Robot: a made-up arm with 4 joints.
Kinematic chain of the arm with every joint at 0, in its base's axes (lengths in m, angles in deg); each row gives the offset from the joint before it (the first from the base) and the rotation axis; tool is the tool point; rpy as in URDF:
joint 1: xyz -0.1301 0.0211 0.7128 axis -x
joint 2: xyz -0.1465 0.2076 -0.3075 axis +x
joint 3: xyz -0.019 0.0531 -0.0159 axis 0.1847 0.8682 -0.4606
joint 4: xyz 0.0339 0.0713 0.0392 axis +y
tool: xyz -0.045 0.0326 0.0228 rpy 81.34 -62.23 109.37
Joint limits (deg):
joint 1: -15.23..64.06
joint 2: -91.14..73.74
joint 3: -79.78..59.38
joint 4: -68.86..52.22
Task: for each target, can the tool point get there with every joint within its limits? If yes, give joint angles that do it. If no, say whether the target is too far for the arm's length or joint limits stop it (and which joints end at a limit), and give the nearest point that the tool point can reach.
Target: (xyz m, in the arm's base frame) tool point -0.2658 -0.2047 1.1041
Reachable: no: joint limits stop it (at a limit: joint 1, joint 2, joint 4) | nearest point -0.2689 -0.0226 0.4897 | short by 0.641 m
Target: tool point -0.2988 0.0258 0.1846
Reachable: yes | joints 37.58 -55.26 7.98 -17.29
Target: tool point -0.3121 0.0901 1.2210
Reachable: no: joint limits stop it (at a limit: joint 1, joint 4) | nearest point -0.3058 0.2542 0.6404 | short by 0.603 m
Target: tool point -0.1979 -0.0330 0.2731
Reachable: yes | joints 56.33 -9.41 48.73 31.28
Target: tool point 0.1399 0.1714 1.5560
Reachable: no: too far | nearest point -0.2423 0.2825 0.6337 | short by 1.005 m
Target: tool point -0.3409 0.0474 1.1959
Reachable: no: joint limits stop it (at a limit: joint 1, joint 4) | nearest point -0.3120 0.2438 0.6369 | short by 0.593 m
